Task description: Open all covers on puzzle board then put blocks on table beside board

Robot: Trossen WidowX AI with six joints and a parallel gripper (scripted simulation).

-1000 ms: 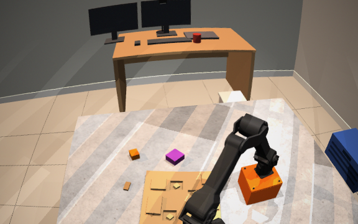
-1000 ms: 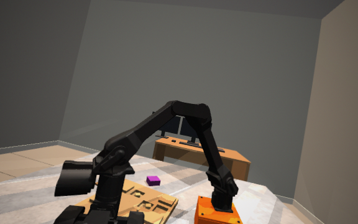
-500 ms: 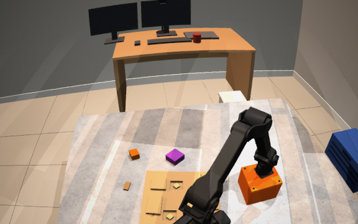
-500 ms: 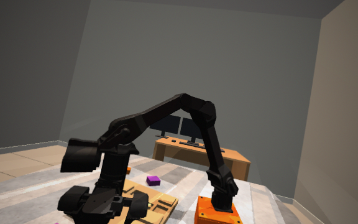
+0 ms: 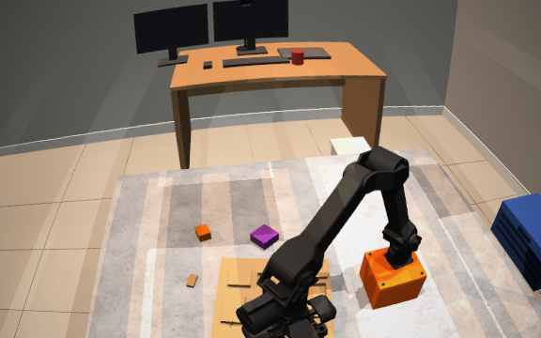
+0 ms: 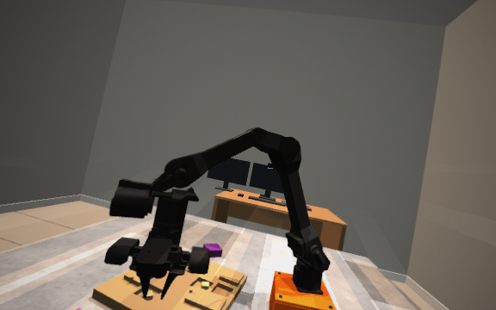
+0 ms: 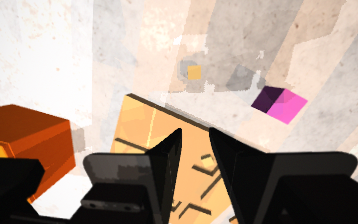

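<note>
My gripper tip is 19 cm to the left of the tan puzzle board, 7 cm above it and 3 cm past it. Also, from my gripper tip: flat brown piece: 31 cm to the right, 17 cm ahead, 8 cm below.
</note>
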